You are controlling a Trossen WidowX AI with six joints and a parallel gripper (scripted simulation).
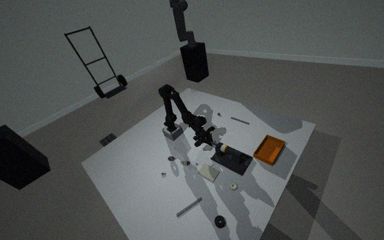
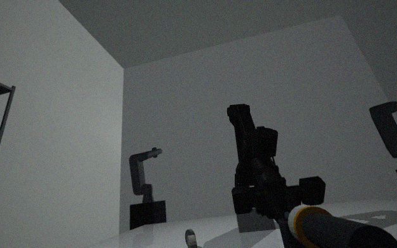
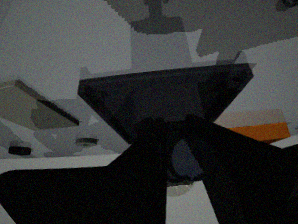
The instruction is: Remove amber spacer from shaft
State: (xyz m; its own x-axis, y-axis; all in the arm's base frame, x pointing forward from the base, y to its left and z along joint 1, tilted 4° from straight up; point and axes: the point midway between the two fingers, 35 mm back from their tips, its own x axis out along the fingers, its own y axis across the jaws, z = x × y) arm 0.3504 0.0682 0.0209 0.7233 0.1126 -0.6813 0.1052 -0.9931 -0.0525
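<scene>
Right now the thin shaft is 6 cm ahead of my gripper tip, 2 cm above it and 1 cm to the left of it. The rest, counted from my gripper tip: pale spacer 10 cm ahead, 2 cm above, 1 cm to the left; then amber spacer 11 cm ahead, 2 cm above, 1 cm to the left; then pale flat plate 16 cm to the right, 9 cm ahead, 5 cm below.
</scene>
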